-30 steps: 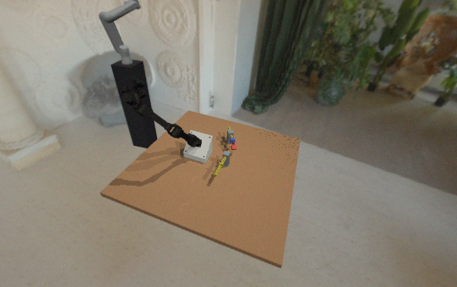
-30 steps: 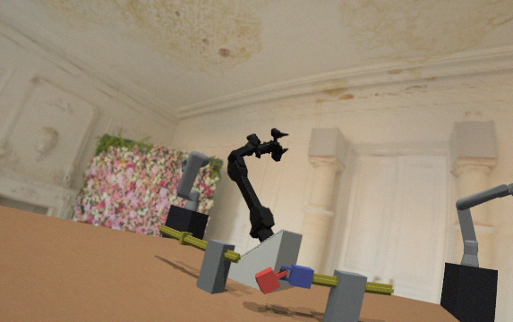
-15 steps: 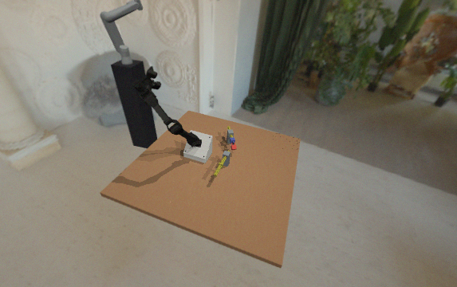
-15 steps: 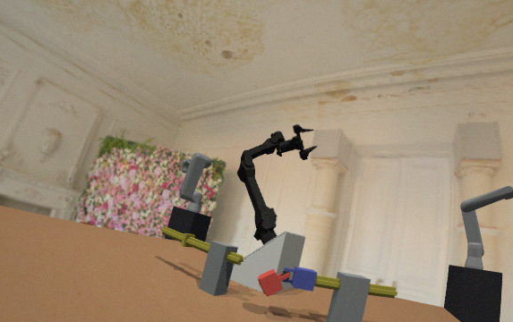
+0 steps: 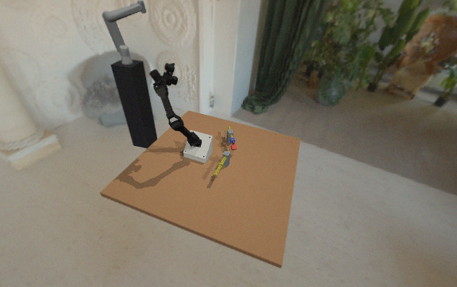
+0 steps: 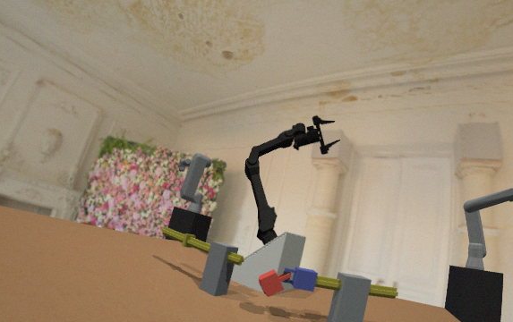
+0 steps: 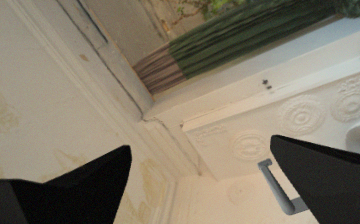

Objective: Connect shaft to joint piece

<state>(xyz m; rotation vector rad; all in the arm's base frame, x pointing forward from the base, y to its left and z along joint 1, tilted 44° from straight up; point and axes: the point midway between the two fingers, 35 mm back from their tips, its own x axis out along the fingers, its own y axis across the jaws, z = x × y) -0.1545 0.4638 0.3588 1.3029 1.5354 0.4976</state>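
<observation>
Right now the red joint piece is 510 mm ahead of my gripper tip, 10 mm to the right of it and 620 mm below it.
</observation>
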